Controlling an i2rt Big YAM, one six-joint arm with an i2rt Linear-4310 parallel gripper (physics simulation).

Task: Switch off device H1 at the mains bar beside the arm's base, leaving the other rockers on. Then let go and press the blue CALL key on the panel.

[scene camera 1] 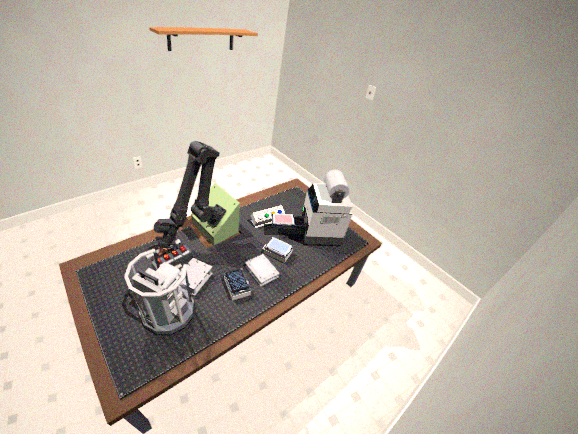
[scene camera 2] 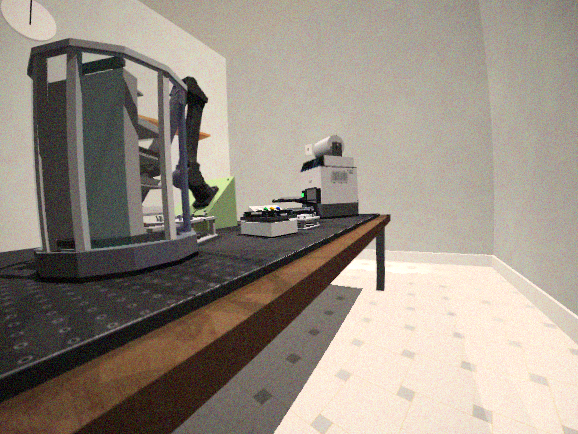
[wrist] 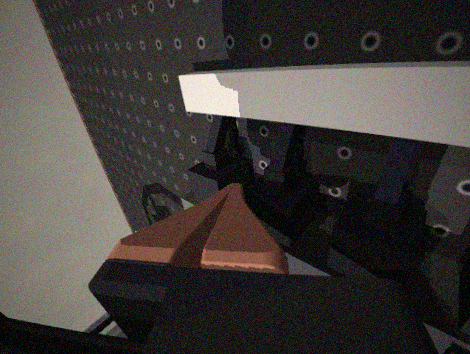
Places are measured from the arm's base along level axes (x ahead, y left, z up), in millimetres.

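Where they show: gripper, fingertip midpoint: [scene camera 1: 159, 255] [wrist: 236, 192]; arm's base, origin of the base link: [scene camera 1: 216, 215] [scene camera 2: 206, 197].
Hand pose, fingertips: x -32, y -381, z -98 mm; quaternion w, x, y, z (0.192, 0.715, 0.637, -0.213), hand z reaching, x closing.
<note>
Things, the pixels of their top centre, and the offset from my fingertips. "spot": a spot on its surface instead.
- grey mains bar, surface spot: [scene camera 1: 168, 258] spot: 65 mm ahead, 19 mm left, 13 mm up
- white panel, middle of its top: [scene camera 2: 265, 205] [scene camera 1: 268, 210] 161 mm ahead, 710 mm left, 48 mm up
- round caged rack, surface spot: [scene camera 2: 117, 262] [scene camera 1: 166, 332] spot: 410 mm ahead, 220 mm right, 14 mm down
- pale strip, surface spot: [wrist: 325, 95] spot: 49 mm back, 44 mm left, 20 mm down
- white machine, middle of its top: [scene camera 1: 336, 176] [scene camera 2: 326, 138] 487 mm ahead, 877 mm left, 420 mm up
The grey mains bar [scene camera 1: 170, 259] lies beside the arm's base, with several red-orange rockers [scene camera 1: 174, 253]; their labels cannot be read. My gripper [scene camera 1: 162, 248] [wrist: 236, 192] is shut and empty, its copper fingertips low at the bar's left part. In the wrist view the fingers and dark plugs hide the rockers, so contact and rocker positions cannot be told. In scene camera 2 the gripper is hidden behind the round caged rack. The white panel [scene camera 1: 258, 220] stands at the back of the table, far from the gripper, with its blue CALL key [scene camera 1: 280, 212] at the right end.
The round caged rack [scene camera 1: 167, 329] [scene camera 2: 117, 262] stands close in front of the bar. A pale strip [wrist: 325, 95] crosses above the plugs in the wrist view. A green sloped block [scene camera 1: 227, 220] is right of the arm. Trays and a white machine [scene camera 1: 327, 222] [scene camera 2: 330, 182] stand farther right.
</note>
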